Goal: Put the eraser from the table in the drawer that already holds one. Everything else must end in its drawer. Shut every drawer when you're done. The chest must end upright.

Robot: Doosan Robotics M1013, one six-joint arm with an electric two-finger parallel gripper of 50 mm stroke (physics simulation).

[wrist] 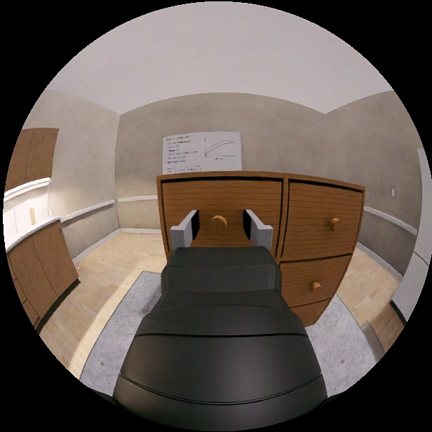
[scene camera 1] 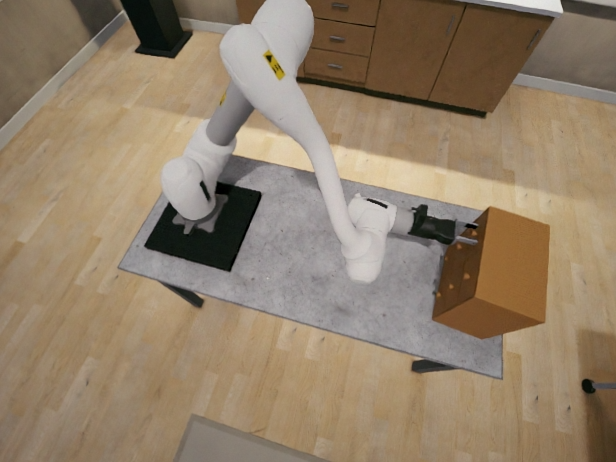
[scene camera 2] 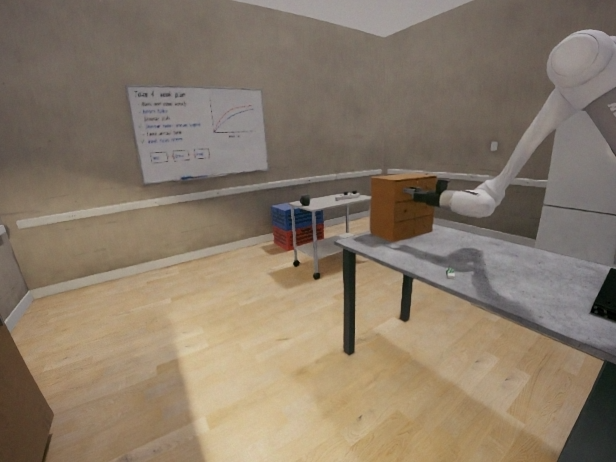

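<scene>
The brown wooden chest stands upright at one end of the grey table. Its visible drawer fronts look closed. My gripper is open and empty, level in front of the upper left drawer. In the wrist view its fingers stand on either side of that drawer's round knob, without gripping it. A small white and green object, likely the eraser, lies on the table near its long edge in scene camera 2. The drawers' contents are hidden.
The arm's base stands on a black plate at the table's other end. The arm reaches over the table's middle. Beyond the chest, a white trolley and blue and red crates stand on the floor. A brown cabinet stands away from the table.
</scene>
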